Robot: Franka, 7 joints.
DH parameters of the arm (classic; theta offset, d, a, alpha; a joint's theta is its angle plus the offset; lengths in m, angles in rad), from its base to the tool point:
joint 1: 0 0.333 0 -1.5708
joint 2: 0 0 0 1.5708
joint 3: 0 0.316 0.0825 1.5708
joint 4: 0 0 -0.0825 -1.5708
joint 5: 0 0.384 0 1.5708
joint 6: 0 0 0.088 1.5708
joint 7: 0 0.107 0 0
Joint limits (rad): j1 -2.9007..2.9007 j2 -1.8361..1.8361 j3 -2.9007..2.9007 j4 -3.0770..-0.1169 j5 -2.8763..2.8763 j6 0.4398..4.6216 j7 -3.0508..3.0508
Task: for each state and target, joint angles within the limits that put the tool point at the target. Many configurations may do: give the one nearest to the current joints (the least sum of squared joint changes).
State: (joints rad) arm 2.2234 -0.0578 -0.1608 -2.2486 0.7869 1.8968 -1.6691
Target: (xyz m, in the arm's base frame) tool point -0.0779 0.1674 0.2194
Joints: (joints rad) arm 2.0076 -0.1737 -0.3504 -2.9576 0.5156 1.5056 -1.6691
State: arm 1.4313 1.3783 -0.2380 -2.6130 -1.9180 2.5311 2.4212
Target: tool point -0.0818 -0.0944 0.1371
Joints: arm 1.2997 1.2423 -0.1253 -3.0770 -2.2280 3.1662 2.4212
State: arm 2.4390 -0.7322 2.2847 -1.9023 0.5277 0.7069 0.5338
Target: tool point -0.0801 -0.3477 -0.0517
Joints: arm 2.1144 -1.4386 2.4378 -1.7804 0.6213 1.0680 0.5338
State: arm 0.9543 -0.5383 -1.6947 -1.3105 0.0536 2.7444 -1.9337
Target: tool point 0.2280 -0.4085 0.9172
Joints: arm 0.6251 -0.7809 -0.8943 -1.5324 0.0072 2.7070 -1.9337
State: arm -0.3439 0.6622 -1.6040 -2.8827 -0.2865 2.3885 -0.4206
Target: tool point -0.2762 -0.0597 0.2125
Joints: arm -0.8022 0.6674 -1.7399 -2.9784 -0.2897 2.4151 -0.4206
